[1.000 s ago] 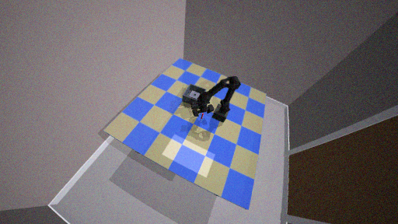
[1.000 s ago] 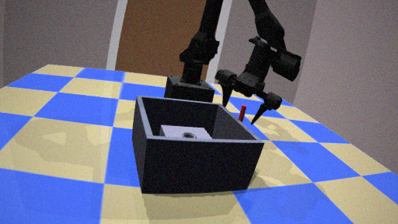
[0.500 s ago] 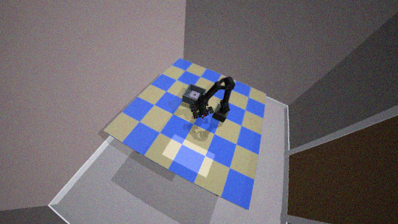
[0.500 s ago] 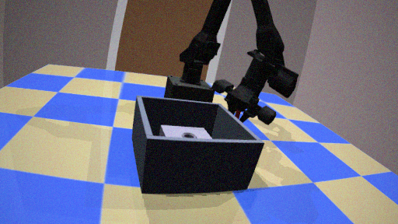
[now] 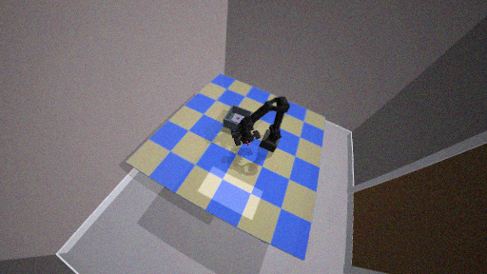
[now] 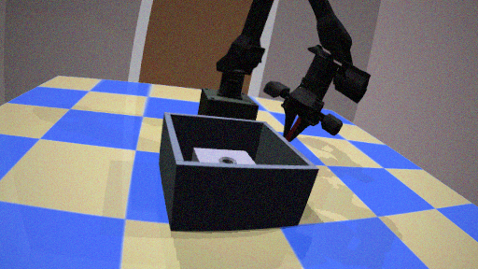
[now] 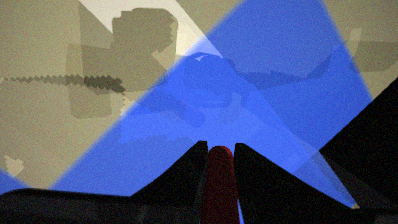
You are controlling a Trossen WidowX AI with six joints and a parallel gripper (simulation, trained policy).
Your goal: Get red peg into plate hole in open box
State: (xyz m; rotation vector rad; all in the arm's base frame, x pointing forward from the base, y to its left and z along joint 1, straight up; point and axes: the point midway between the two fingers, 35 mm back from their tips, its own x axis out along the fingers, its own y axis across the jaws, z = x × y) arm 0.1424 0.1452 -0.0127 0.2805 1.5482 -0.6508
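Right now my gripper tip is 20 cm short of the grey plate and 14 cm to the left of it. From my gripper tip the other things lie so: red peg: 1 cm behind, 1 cm to the left, 2 cm above; dark box: 20 cm ahead, 14 cm to the right, 2 cm below.
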